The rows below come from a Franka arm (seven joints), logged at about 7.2 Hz.
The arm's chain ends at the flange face. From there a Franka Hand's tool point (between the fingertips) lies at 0.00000 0.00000 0.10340 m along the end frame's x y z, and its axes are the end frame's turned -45 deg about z.
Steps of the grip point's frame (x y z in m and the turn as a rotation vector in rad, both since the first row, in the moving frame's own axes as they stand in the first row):
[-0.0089, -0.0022, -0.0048, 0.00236, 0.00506, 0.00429]
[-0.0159, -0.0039, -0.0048, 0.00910, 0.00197, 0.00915]
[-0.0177, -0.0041, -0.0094, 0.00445, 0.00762, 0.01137]
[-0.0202, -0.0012, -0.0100, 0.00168, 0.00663, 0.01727]
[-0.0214, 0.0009, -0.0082, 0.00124, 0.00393, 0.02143]
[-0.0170, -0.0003, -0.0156, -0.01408, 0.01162, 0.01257]
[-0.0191, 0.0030, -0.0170, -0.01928, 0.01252, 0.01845]
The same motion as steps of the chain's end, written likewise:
[-0.0080, 0.0053, -0.0048, 0.00525, 0.00191, 0.00429]
[-0.0135, 0.0093, -0.0048, 0.00783, -0.00504, 0.00915]
[-0.0157, 0.0105, -0.0094, 0.00853, 0.00224, 0.01137]
[-0.0155, 0.0140, -0.0100, 0.00588, 0.00350, 0.01727]
[-0.0147, 0.0161, -0.0082, 0.00366, 0.00190, 0.02143]
[-0.0141, 0.0116, -0.0156, -0.00174, 0.01817, 0.01257]
[-0.0137, 0.0151, -0.0170, -0.00478, 0.02249, 0.01845]

